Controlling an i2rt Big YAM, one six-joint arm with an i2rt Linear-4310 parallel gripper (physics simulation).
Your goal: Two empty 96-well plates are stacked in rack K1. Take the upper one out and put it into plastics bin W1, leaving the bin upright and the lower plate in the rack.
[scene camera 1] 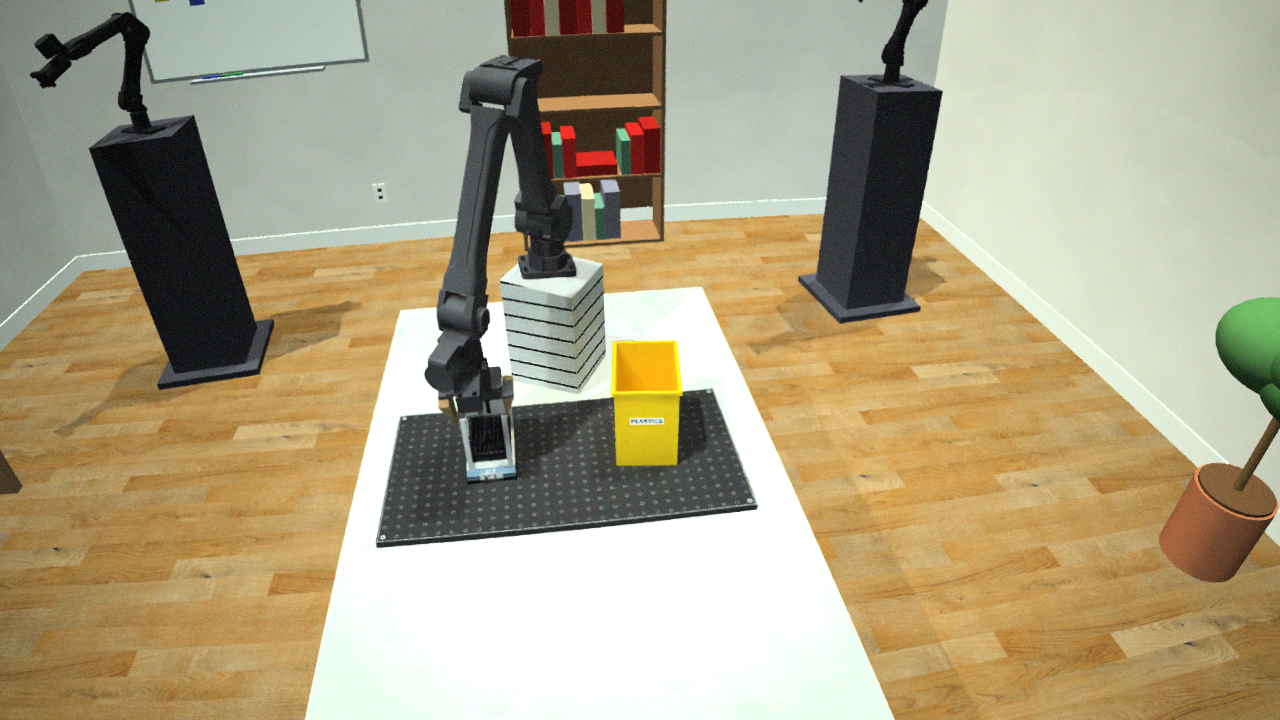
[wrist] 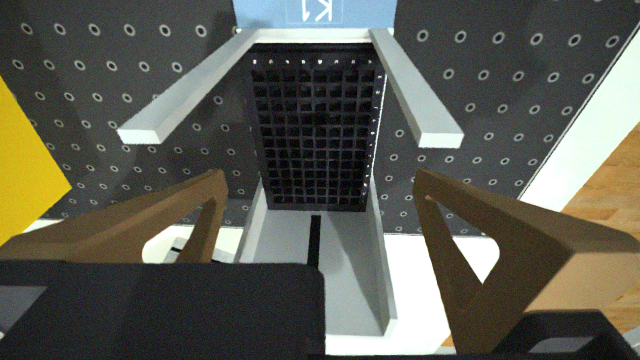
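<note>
Rack K1 (scene camera 1: 492,463) (wrist: 285,245) stands upright on the black board, with pale corner posts, a grey back wall and a blue label. A black 96-well plate (scene camera 1: 488,435) (wrist: 315,125) lies level in it, its well side up. The lower plate cannot be made out apart from it. My gripper (scene camera 1: 480,408) (wrist: 320,179) is open and empty. Its brown fingers are spread wide to either side of the rack, above the plate. Bin W1 (scene camera 1: 646,447) (wrist: 27,170), yellow and labelled PLASTICS, stands upright and open-topped to the right of the rack in the scene view.
The perforated black board (scene camera 1: 572,492) (wrist: 500,100) lies on the white table (scene camera 1: 581,617). A white striped block (scene camera 1: 546,331) bears the arm's base behind the board. Two dark pedestals (scene camera 1: 174,250) (scene camera 1: 881,197) with other arms stand on the floor beyond the table.
</note>
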